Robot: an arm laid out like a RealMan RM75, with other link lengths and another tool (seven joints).
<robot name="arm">
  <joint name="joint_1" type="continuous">
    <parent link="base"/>
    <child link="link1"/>
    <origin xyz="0 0 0.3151" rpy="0 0 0"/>
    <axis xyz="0 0 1"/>
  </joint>
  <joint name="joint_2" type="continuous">
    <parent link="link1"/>
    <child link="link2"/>
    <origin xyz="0 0 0" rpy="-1.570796 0 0"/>
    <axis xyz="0 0 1"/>
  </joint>
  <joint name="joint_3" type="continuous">
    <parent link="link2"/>
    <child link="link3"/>
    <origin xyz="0 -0.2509 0" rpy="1.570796 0 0"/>
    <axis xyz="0 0 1"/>
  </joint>
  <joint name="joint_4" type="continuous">
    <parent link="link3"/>
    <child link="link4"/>
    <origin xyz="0 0 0" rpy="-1.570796 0 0"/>
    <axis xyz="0 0 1"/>
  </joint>
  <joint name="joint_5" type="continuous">
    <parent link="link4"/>
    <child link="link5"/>
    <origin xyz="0 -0.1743 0" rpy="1.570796 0 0"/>
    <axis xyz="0 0 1"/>
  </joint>
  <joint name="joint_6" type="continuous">
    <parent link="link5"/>
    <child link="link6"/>
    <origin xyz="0 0 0" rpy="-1.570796 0 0"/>
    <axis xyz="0 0 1"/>
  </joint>
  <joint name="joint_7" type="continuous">
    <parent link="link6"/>
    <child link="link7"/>
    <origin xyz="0 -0.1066 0" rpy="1.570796 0 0"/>
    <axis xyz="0 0 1"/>
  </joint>
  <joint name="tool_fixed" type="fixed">
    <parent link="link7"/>
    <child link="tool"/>
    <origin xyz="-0.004 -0.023 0.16" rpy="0 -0.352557 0.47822"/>
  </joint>
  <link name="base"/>
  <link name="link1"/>
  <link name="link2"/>
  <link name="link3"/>
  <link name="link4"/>
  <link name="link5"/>
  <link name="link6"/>
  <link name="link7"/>
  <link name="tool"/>
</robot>
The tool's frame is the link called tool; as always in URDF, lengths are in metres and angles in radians. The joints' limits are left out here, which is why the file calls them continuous.
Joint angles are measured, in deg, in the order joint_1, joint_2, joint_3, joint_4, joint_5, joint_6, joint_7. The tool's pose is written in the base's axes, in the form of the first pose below.
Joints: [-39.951, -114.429, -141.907, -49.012, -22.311, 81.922, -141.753]
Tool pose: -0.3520 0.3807 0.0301 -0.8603 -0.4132 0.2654 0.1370
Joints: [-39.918, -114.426, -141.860, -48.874, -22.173, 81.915, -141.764]
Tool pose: -0.3529 0.3797 0.0297 -0.8598 -0.4138 0.2668 0.1357
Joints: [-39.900, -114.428, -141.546, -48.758, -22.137, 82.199, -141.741]
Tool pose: -0.3530 0.3776 0.0284 -0.8603 -0.4124 0.2693 0.1316
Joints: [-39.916, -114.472, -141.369, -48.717, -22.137, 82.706, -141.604]
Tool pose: -0.3521 0.3753 0.0267 -0.8616 -0.4104 0.2708 0.1263
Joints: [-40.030, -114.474, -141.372, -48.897, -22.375, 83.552, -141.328]
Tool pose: -0.3491 0.3738 0.0255 -0.8644 -0.4069 0.2696 0.1208
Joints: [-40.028, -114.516, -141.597, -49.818, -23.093, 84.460, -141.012]
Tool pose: -0.3440 0.3754 0.0264 -0.8684 -0.4025 0.2632 0.1208
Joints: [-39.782, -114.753, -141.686, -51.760, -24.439, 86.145, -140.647]
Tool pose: -0.3353 0.3766 0.0275 -0.8751 -0.3949 0.2529 0.1200
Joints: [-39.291, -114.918, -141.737, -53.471, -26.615, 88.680, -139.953]
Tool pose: -0.3240 0.3737 0.0259 -0.8848 -0.3854 0.2375 0.1102
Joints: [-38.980, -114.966, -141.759, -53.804, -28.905, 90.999, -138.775]
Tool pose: -0.3126 0.3681 0.0207 -0.8957 -0.3740 0.2218 0.0931
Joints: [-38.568, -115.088, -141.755, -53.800, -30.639, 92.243, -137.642]
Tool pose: -0.3055 0.3639 0.0164 -0.9034 -0.3651 0.2097 0.0820
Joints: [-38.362, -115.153, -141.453, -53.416, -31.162, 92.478, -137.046]
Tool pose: -0.3043 0.3609 0.0133 -0.9060 -0.3608 0.2078 0.0759
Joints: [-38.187, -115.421, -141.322, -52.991, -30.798, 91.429, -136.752]
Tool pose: -0.3077 0.3612 0.0112 -0.9047 -0.3617 0.2107 0.0791
